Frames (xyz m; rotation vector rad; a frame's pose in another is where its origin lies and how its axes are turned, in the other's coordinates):
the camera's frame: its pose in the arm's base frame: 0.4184 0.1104 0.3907 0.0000 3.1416 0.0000
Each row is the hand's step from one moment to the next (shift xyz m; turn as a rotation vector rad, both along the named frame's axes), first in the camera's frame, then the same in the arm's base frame.
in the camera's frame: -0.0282 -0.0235 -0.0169 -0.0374 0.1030 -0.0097
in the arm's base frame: 0.0282 -0.0235 0.0169 0.0374 0.1030 0.0097
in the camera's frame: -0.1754 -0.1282 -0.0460 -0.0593 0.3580 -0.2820
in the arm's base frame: 0.1754 -0.1282 0.0460 0.0593 0.3580 0.2820
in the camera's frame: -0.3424 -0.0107 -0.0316 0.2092 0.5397 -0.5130
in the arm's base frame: 0.3424 -0.0107 0.0316 -0.2092 0.5397 0.5130
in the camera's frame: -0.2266 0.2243 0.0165 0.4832 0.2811 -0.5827
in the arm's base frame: 0.2266 0.2243 -0.0165 -0.4832 0.2811 0.5827
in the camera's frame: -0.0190 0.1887 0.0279 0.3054 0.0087 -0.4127
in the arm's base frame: 0.0190 0.1887 -0.0279 -0.3054 0.0087 0.4127
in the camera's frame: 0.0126 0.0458 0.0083 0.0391 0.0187 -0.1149
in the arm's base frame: -0.0126 0.0458 -0.0083 -0.0391 0.0187 0.1149
